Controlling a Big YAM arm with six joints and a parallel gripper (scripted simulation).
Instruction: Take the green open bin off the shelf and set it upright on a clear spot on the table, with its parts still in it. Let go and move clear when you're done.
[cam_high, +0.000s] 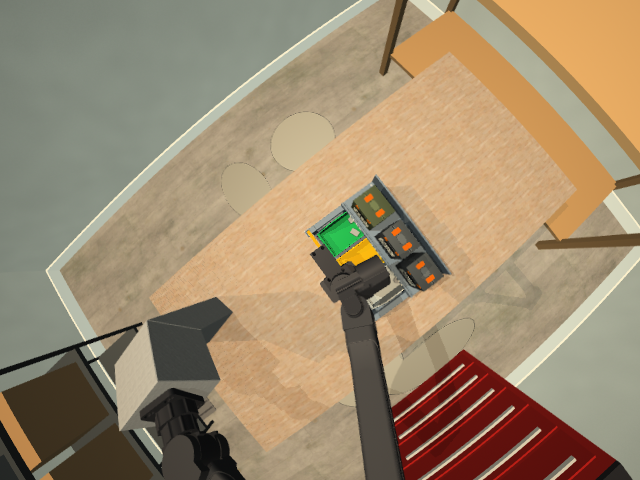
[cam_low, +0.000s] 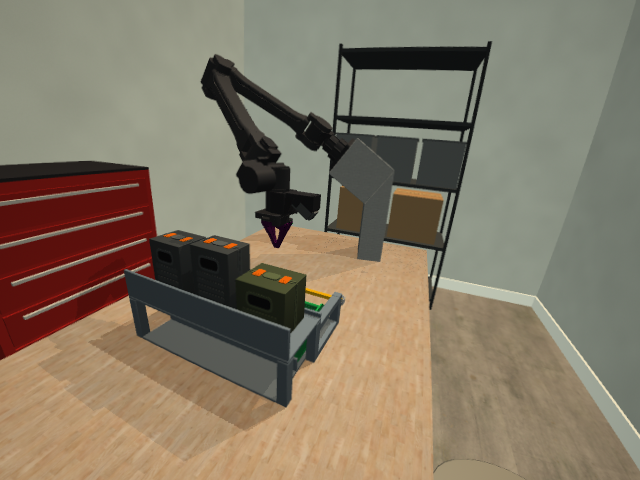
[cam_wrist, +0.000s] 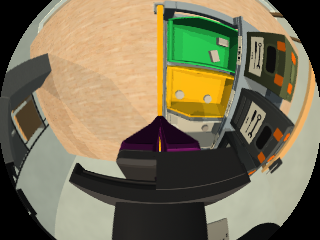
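The thin yellow bar is 11 cm below my hand. The rest, counted from my hand: green open bin (13 cm below, 11 cm to the left, 11 cm ahead); yellow bin (13 cm below, 10 cm ahead); pale grey bin (13 cm below, 12 cm to the right, 10 cm ahead).
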